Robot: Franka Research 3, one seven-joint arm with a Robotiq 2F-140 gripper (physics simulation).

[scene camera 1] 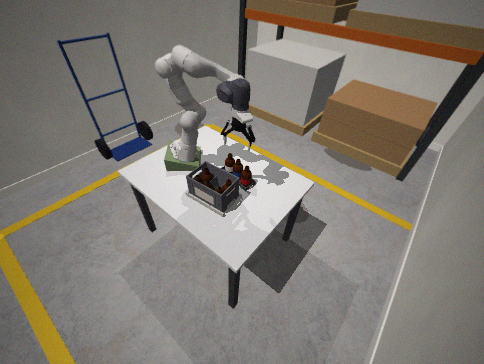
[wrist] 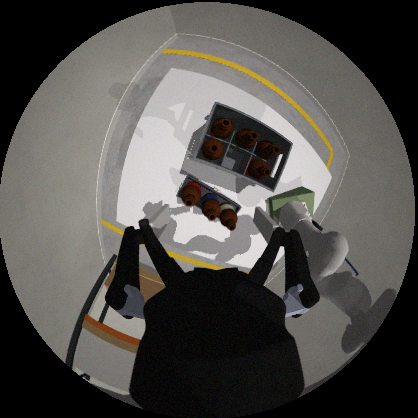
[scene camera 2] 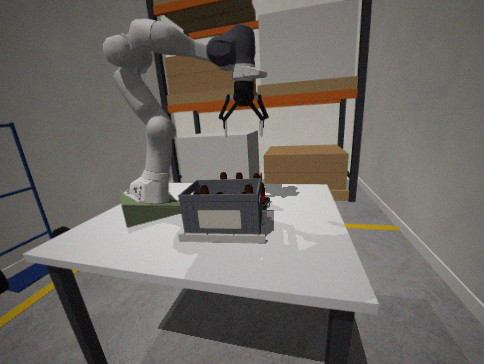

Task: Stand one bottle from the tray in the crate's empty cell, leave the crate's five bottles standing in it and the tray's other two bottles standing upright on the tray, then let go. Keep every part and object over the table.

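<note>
My gripper (scene camera 1: 237,144) (scene camera 2: 243,131) (wrist: 212,212) is open and empty, pointing down high above the tray side of the table. The grey crate (scene camera 1: 228,199) (scene camera 2: 250,220) (wrist: 252,121) has six cells. Bottles stand in five of them; the empty cell (wrist: 235,160) is the middle one in the row nearer the tray. The dark tray (scene camera 1: 255,184) (wrist: 217,194) lies beside the crate and bears three upright brown bottles in a row: red-labelled (scene camera 1: 246,177) (wrist: 190,195), blue-labelled (scene camera 1: 238,168) (wrist: 211,207) in the middle, and white-labelled (scene camera 1: 229,162) (wrist: 229,218). The crate partly hides them in scene camera 2.
The crate rests on a pale base (scene camera 1: 224,214) (scene camera 2: 220,238) on the white table (scene camera 1: 240,250) (scene camera 2: 300,270). The arm's green mount (scene camera 1: 182,163) (scene camera 2: 145,212) (wrist: 300,195) stands at the table's side near the tray's white-labelled end. A shelf rack (scene camera 1: 242,45) stands beyond the table.
</note>
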